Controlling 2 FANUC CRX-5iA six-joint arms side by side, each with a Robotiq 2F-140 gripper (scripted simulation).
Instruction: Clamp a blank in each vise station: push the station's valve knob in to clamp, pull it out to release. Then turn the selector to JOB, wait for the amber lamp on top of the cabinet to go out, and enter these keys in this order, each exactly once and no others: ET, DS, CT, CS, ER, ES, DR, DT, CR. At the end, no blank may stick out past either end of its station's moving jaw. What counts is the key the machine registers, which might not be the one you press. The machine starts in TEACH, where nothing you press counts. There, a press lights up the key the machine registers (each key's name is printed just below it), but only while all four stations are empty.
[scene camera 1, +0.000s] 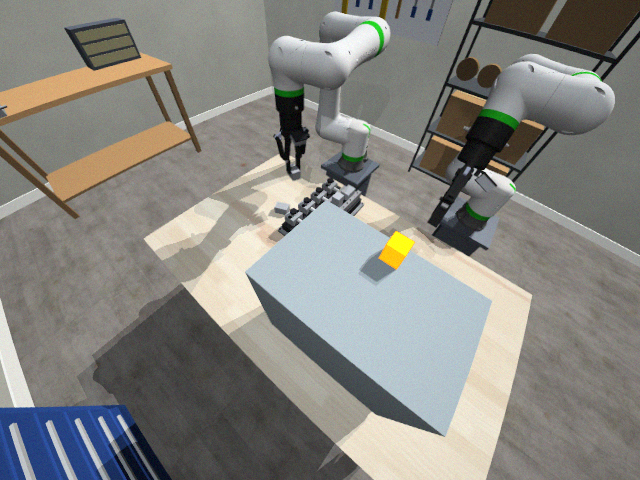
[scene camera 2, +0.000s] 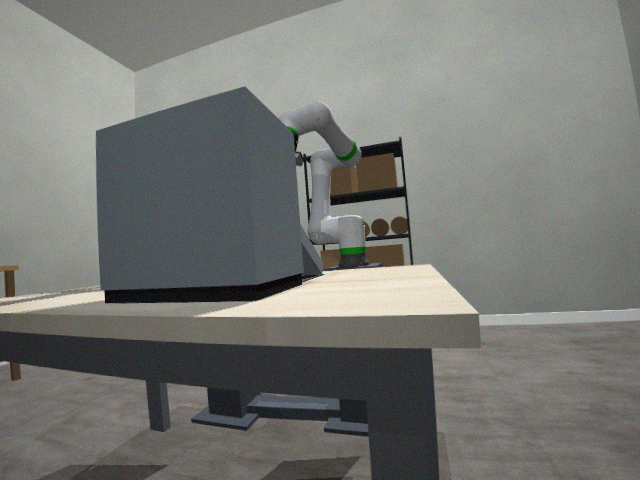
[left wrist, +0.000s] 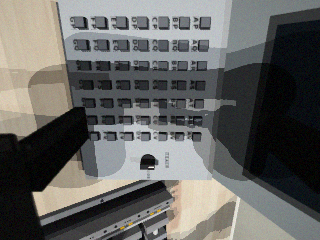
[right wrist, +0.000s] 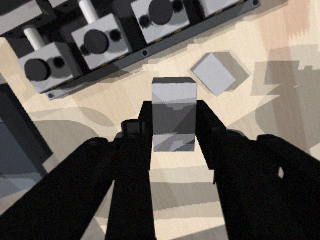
My right gripper shows in scene camera 1 and in the right wrist view; in scene camera 2 it is hidden by a grey cabinet, in the left wrist view it is out of frame. One and the same spot on my right gripper: (right wrist: 65, 196) is (scene camera 1: 303, 144).
